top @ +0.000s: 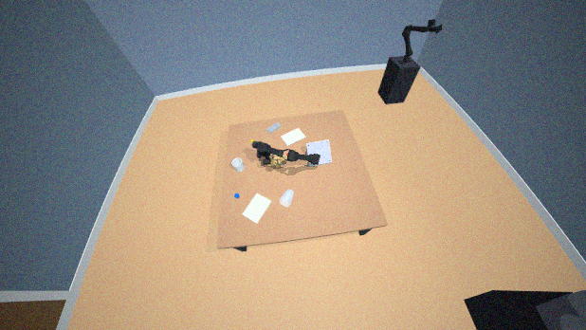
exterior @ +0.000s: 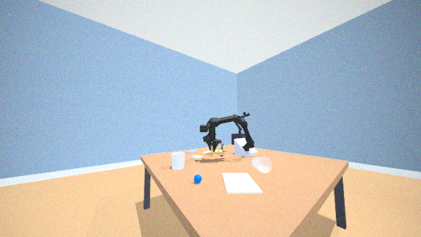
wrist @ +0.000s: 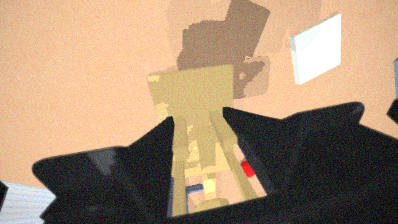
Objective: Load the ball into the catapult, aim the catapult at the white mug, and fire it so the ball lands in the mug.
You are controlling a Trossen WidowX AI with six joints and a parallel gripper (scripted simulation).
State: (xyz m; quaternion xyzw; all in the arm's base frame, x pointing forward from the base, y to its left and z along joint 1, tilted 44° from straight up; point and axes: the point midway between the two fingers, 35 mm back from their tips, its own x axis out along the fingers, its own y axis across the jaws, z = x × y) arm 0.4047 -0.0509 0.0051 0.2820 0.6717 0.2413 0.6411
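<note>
Right now my gripper tip is 18 cm past the red ball, 8 cm to the left of it and 7 cm above it. Round my gripper tip: white mug 28 cm ahead, 5 cm below, 2 cm to the right; catapult 7 cm behind, 3 cm to the left, 2 cm above; small white card 21 cm to the right, 8 cm below, 2 cm ahead.
</note>
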